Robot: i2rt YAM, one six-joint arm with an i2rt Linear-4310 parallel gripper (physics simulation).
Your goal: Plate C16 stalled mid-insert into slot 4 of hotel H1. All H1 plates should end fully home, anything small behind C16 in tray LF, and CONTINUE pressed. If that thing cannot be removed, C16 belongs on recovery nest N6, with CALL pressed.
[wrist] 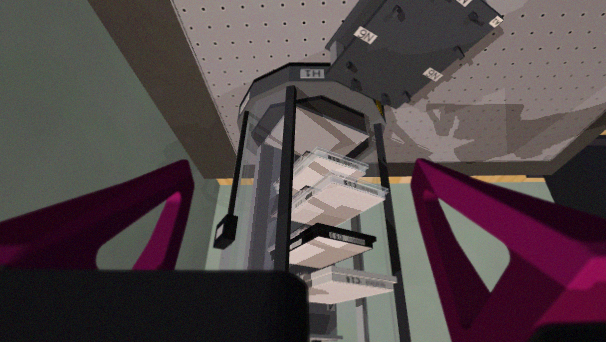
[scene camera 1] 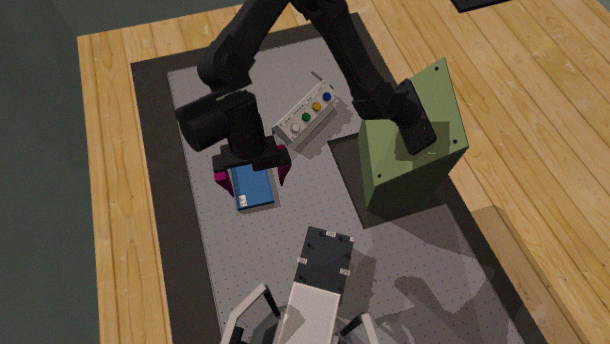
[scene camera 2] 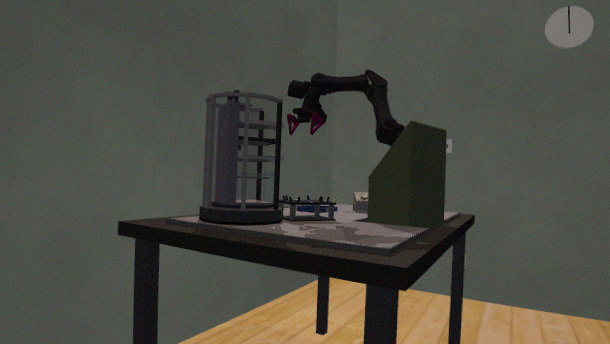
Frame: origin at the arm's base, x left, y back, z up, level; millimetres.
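Seen in the pictures: gripper, fingertip midpoint: (wrist: pixel 302 171) (scene camera 1: pixel 257 189) (scene camera 2: pixel 300 134); arm's base, origin of the base link: (scene camera 1: pixel 410 116) (scene camera 2: pixel 412 150).
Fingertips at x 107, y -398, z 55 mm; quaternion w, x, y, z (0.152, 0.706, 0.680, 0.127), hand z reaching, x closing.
Pixels of each thing's top centre, then the offset from my fingertips to it. "*": a spot on its surface instead.
- black-rimmed plate, middle of its top: (wrist: pixel 319 254) (scene camera 2: pixel 252 138) dx +291, dy +8, dz -49 mm
- Blue tray LF, middle of its top: (scene camera 1: pixel 250 180) (scene camera 2: pixel 317 206) dx -170, dy -10, dz -284 mm
- Dark nest N6, middle of its top: (wrist: pixel 409 59) (scene camera 1: pixel 324 261) (scene camera 2: pixel 306 196) dx +125, dy +112, dz -226 mm
- button box, middle of its top: (scene camera 1: pixel 305 104) (scene camera 2: pixel 380 193) dx -336, dy +206, dz -218 mm
- small black block, surface spot: (wrist: pixel 226 231) * dx +227, dy -100, dz -57 mm
- pale plate, middle of its top: (wrist: pixel 331 295) (scene camera 1: pixel 307 325) (scene camera 2: pixel 260 122) dx +269, dy +22, dz +4 mm
Hotel H1 (scene camera 1: pixel 245 303) (scene camera 2: pixel 241 216) (wrist: pixel 278 78) holds several stacked plates. Plate C16 (scene camera 2: pixel 265 125) (wrist: pixel 352 286), pale, is above a black-rimmed plate (wrist: pixel 332 245); anything small behind it is hidden. My gripper (scene camera 1: pixel 257 189) (scene camera 2: pixel 302 132) (wrist: pixel 302 171) is open and empty, raised in front of the hotel, above tray LF in scene camera 1. Blue tray LF (scene camera 1: pixel 256 186) (scene camera 2: pixel 316 208) looks empty where visible. Dark nest N6 (scene camera 1: pixel 325 257) (scene camera 2: pixel 309 202) (wrist: pixel 400 55) stands beside the hotel. The button box (scene camera 1: pixel 311 112) (scene camera 2: pixel 360 201) has white, green, yellow and blue buttons; its labels are unreadable.
The green pedestal (scene camera 1: pixel 445 100) (scene camera 2: pixel 426 175) carries the arm's base. In the wrist view, dark upright posts (wrist: pixel 287 185) (wrist: pixel 391 215) stand on both sides of the plates, and a small black block (wrist: pixel 226 231) is on the left post. A pale plate (scene camera 1: pixel 312 307) overlaps N6 in scene camera 1.
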